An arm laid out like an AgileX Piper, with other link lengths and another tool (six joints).
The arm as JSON. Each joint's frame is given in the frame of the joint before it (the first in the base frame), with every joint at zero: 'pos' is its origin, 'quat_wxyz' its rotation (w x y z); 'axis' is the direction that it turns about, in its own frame. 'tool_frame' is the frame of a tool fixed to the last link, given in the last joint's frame.
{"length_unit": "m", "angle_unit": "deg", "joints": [
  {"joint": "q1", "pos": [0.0, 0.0, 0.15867], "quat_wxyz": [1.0, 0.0, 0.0, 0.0], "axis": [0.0, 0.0, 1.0]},
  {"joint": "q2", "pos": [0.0, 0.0, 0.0], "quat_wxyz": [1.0, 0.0, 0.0, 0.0], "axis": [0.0, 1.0, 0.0]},
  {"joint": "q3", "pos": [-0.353, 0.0, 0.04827], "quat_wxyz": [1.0, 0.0, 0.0, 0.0], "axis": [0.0, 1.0, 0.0]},
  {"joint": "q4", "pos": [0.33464, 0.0, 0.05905], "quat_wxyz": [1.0, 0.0, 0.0, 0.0], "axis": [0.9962, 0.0, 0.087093]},
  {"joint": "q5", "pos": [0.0, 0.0, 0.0], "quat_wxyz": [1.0, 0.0, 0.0, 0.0], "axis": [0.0, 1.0, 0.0]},
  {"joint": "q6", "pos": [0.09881, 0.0, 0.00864], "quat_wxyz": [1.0, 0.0, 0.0, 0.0], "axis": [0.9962, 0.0, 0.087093]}
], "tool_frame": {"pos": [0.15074, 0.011, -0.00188], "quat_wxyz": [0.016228, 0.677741, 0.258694, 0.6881]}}
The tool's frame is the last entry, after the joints.
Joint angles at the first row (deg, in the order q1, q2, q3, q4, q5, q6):
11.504 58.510 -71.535 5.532 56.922 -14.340
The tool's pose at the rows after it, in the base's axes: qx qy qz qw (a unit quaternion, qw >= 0); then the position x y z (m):
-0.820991 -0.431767 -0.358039 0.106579 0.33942 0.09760 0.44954
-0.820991 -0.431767 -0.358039 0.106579 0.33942 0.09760 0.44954
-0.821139 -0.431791 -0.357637 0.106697 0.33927 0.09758 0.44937
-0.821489 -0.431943 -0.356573 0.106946 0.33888 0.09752 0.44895
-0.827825 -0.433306 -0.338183 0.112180 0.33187 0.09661 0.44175
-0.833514 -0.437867 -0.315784 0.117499 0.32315 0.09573 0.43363
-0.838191 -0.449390 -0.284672 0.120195 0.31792 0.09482 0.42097
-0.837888 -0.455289 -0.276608 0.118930 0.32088 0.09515 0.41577
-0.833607 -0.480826 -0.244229 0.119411 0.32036 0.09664 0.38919
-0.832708 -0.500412 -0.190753 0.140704 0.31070 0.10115 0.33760
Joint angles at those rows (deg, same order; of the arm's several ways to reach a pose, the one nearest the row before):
11.504 58.510 -71.536 5.532 56.922 -14.340
11.504 58.510 -71.536 5.532 56.922 -14.340
11.504 58.510 -71.534 5.532 56.972 -14.340
11.503 58.510 -71.534 5.533 57.105 -14.355
11.503 58.509 -71.535 5.551 59.419 -14.410
11.503 58.510 -71.536 5.687 62.147 -14.926
11.504 59.347 -71.535 5.726 64.876 -16.482
11.503 60.050 -71.408 5.727 64.877 -17.364
11.505 60.941 -68.741 6.410 64.766 -21.252
11.503 61.970 -62.787 8.294 64.367 -24.931

